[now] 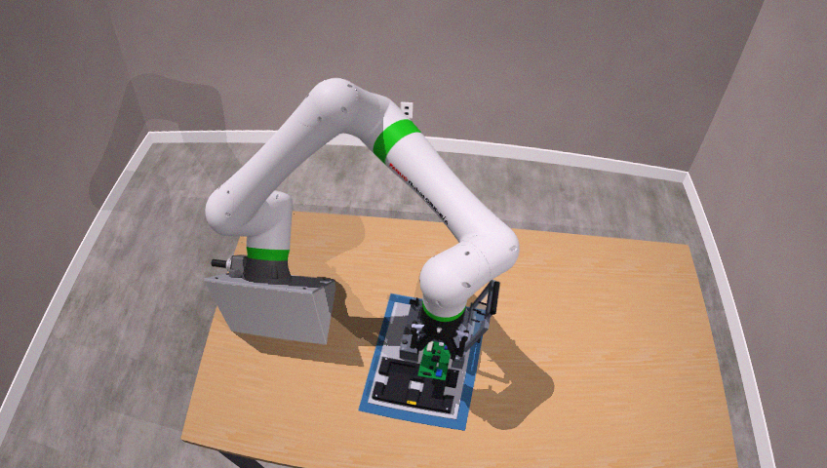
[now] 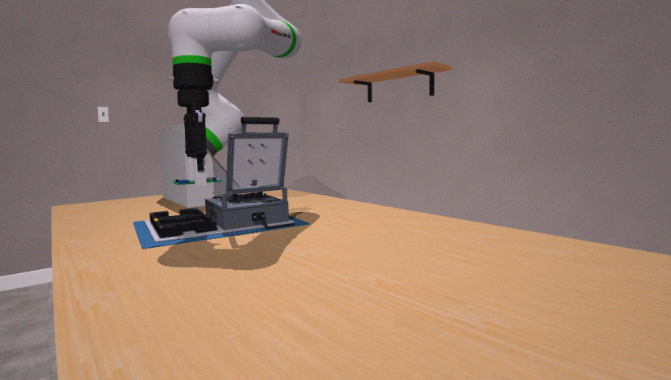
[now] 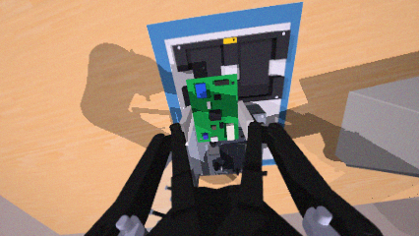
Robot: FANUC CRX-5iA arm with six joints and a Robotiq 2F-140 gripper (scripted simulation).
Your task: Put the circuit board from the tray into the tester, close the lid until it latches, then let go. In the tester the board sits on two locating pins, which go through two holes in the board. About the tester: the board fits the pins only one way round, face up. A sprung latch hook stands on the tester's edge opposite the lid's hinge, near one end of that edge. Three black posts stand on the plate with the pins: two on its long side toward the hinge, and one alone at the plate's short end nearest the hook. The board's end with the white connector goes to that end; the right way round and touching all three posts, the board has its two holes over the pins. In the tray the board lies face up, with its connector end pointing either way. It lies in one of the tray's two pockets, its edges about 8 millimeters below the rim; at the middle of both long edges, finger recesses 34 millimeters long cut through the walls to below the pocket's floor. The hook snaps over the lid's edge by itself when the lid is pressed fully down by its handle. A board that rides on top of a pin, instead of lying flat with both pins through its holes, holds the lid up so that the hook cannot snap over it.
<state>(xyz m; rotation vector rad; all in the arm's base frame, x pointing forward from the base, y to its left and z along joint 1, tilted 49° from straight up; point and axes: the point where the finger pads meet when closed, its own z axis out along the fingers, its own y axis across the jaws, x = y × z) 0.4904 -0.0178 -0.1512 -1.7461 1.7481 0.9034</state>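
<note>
Now: the tester lid 100 mm ahead of my hand, 120 mm to the left of it and 40 mm above it. The rest, counted from my hand: green circuit board 20 mm below.
</note>
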